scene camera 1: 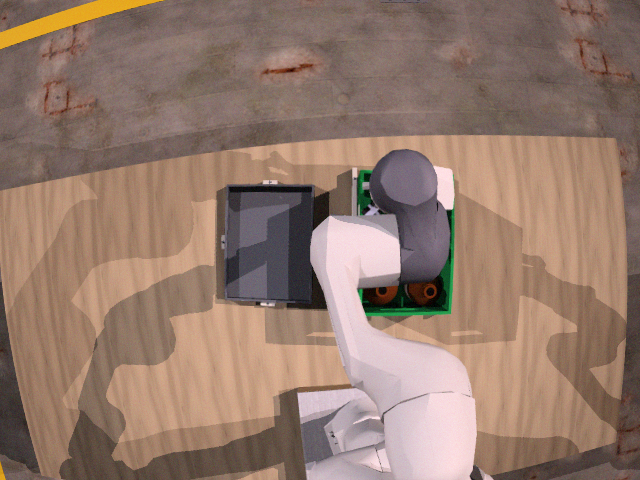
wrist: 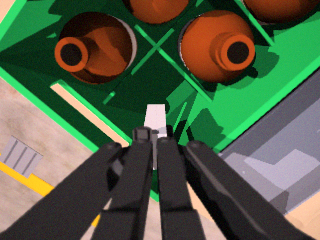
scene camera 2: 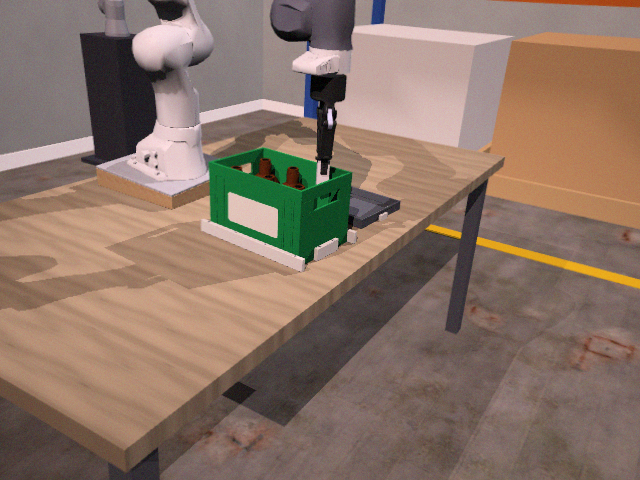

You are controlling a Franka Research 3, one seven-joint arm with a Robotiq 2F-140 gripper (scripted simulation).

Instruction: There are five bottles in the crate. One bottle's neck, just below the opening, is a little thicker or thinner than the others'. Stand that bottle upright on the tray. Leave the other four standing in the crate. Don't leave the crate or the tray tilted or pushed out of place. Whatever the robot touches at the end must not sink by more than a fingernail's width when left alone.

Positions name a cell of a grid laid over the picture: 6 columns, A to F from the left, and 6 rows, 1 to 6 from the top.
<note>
In view: my gripper (scene camera 2: D3), a dark grey tray (scene camera 1: C3) and a green crate (scene camera 2: C3).
The dark grey tray is seen too in scene camera 2 (scene camera 2: D3). The green crate shows as well in the wrist view (wrist: E3). My gripper also shows in the wrist view (wrist: C3).
</note>
